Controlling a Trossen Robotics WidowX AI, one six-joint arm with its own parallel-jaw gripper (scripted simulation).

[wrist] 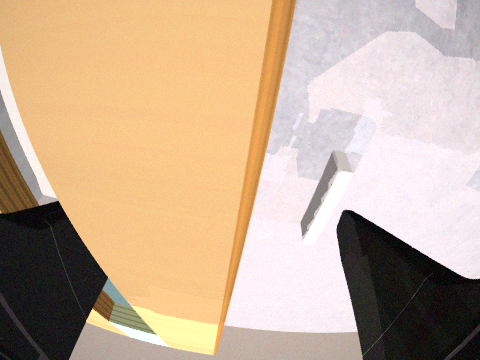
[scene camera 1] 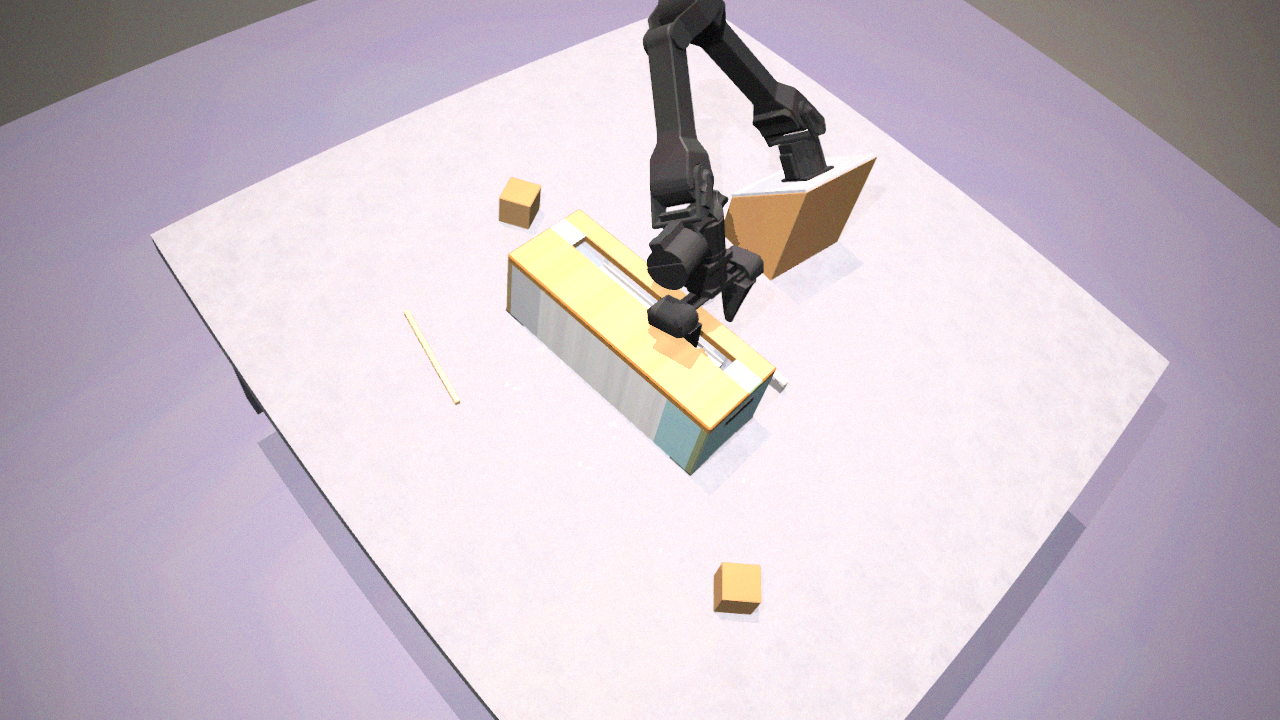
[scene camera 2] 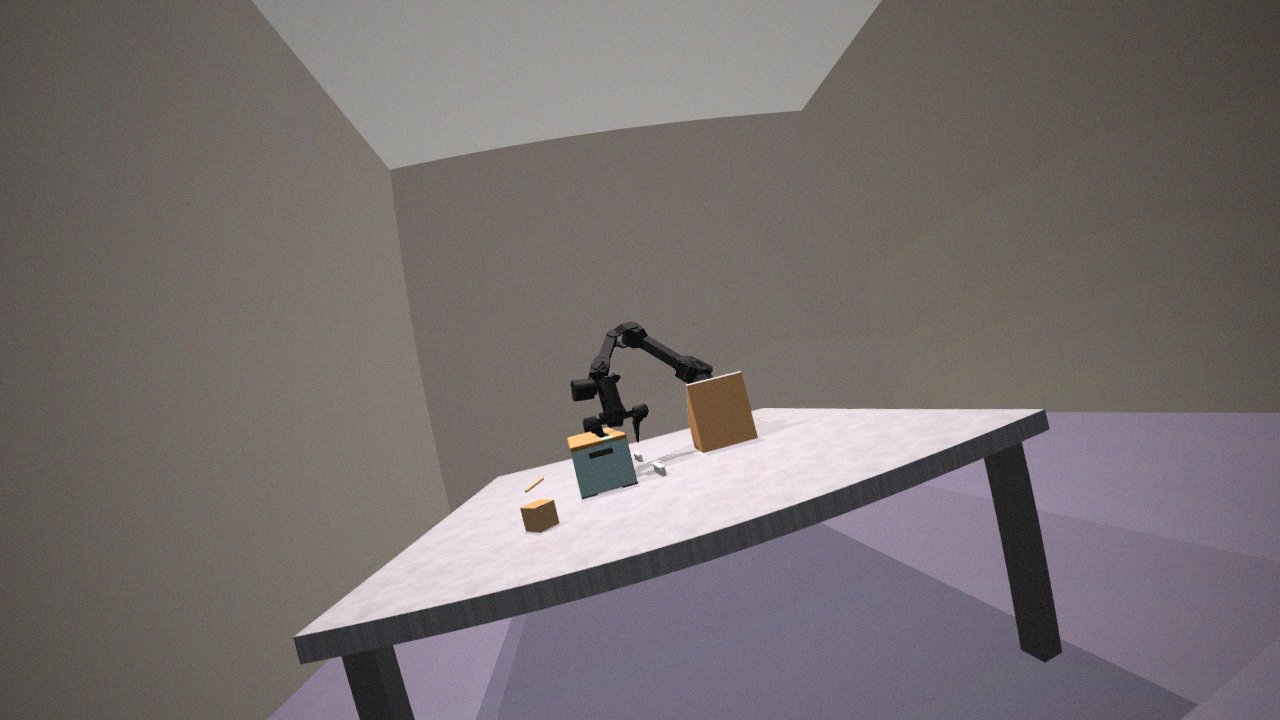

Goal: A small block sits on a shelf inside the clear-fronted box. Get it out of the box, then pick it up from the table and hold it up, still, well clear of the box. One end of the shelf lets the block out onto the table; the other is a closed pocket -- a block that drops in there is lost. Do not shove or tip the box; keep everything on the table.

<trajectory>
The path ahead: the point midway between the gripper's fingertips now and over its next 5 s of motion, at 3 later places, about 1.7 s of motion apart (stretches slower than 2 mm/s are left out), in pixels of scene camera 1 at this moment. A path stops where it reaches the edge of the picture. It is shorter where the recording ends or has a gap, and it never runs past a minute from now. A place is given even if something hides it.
The gripper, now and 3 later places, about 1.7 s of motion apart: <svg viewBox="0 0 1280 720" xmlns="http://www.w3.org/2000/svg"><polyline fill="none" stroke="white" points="710,336 747,329 777,329 759,380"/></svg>
</trajectory>
